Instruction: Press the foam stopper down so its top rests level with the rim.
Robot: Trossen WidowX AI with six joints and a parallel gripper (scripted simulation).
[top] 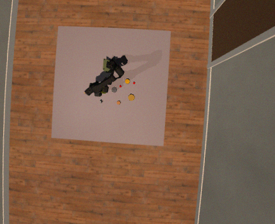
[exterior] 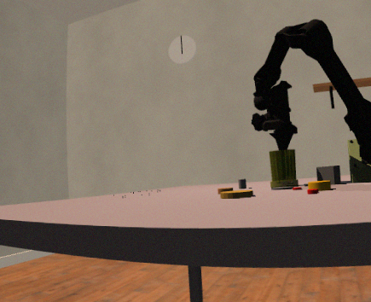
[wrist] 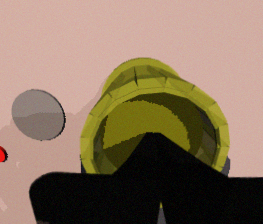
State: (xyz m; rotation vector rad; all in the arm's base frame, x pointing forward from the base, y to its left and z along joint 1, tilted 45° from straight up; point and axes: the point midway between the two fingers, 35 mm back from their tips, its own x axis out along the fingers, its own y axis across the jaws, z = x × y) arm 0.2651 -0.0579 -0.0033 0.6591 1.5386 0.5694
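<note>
Right now the foam stopper is 4 cm below my hand. Round my hand: grey block (14 cm behind, 10 cm below, 6 cm to the left); then grey disc (12 cm to the left, 12 cm below, 1 cm behind); then small grey cylinder (14 cm ahead, 11 cm below, 1 cm to the right).
</note>
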